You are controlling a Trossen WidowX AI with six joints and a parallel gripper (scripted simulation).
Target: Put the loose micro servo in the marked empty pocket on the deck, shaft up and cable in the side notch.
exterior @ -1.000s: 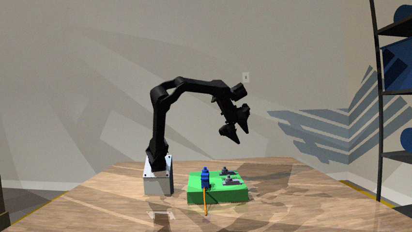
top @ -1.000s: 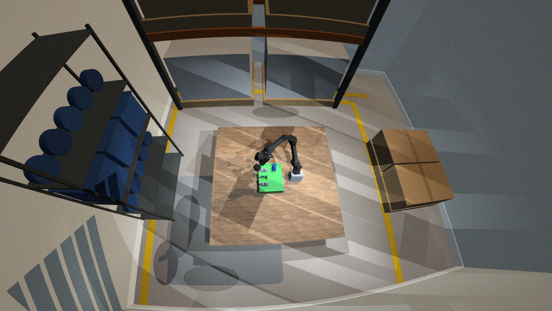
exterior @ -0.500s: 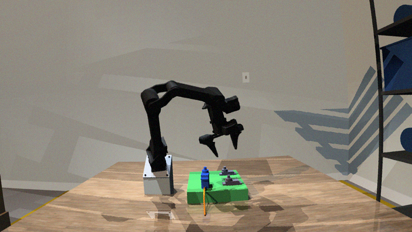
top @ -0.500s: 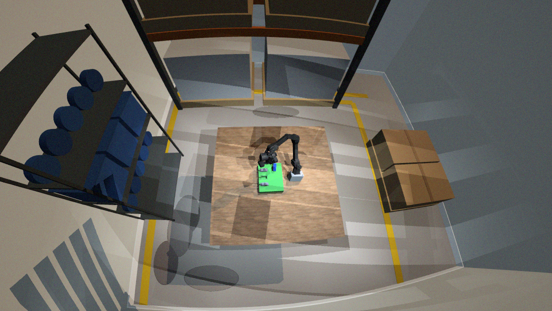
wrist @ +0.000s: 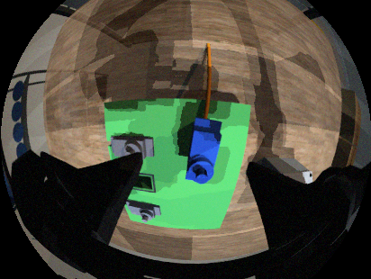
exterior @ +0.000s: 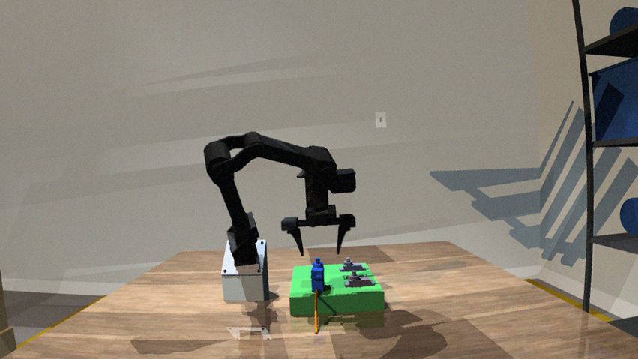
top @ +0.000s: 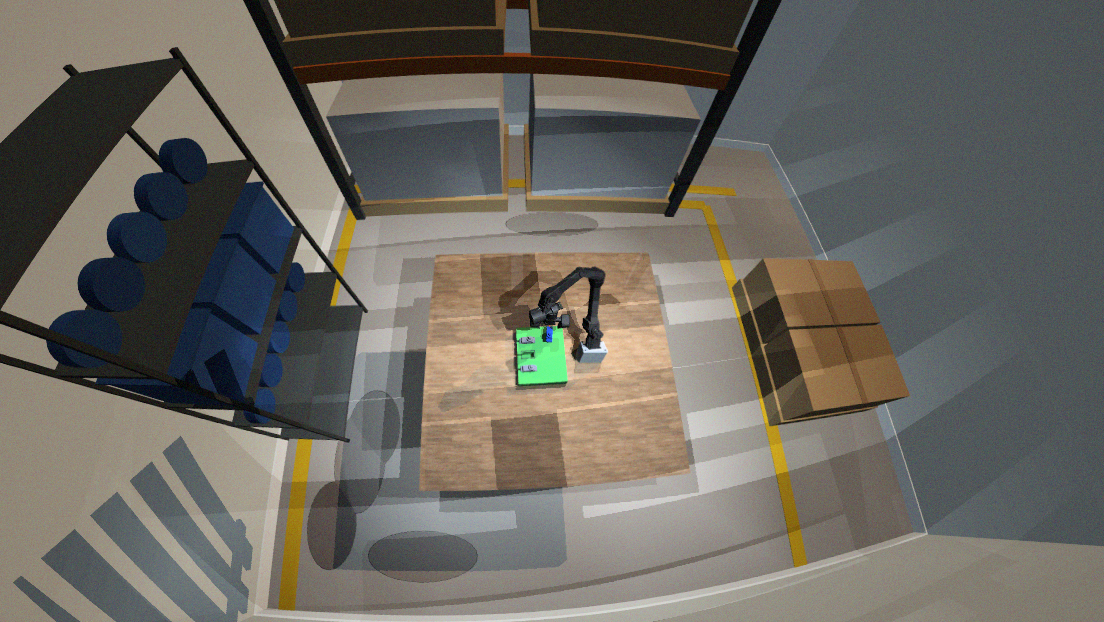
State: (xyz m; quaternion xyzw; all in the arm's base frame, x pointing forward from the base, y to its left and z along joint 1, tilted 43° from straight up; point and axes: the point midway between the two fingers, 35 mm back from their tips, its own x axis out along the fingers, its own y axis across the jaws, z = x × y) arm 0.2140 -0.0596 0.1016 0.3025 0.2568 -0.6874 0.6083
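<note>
My gripper tip is now 10 cm to the right of the green deck and 12 cm above it.
</note>
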